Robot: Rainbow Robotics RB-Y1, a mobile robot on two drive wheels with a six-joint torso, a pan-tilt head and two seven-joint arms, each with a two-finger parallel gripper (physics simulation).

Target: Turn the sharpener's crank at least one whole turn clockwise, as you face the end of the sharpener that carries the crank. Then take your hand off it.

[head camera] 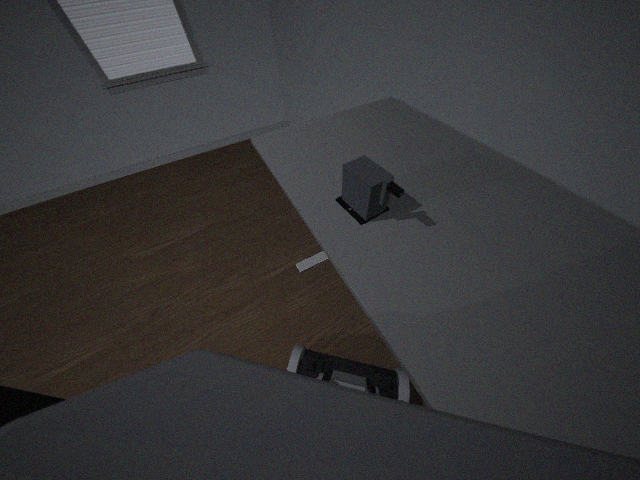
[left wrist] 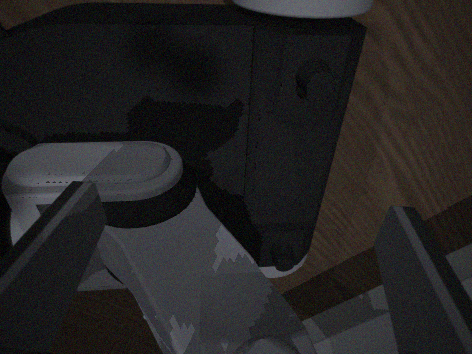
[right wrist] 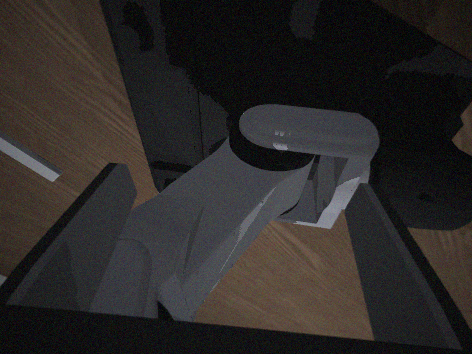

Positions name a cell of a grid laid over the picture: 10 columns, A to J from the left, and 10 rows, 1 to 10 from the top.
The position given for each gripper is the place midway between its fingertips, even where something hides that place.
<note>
In view: the left gripper (left wrist: F7), the right gripper (right wrist: F6), a pencil sharpener (head camera: F4), a window with blinds (head camera: B2) and a pale tabletop (head camera: H7).
</note>
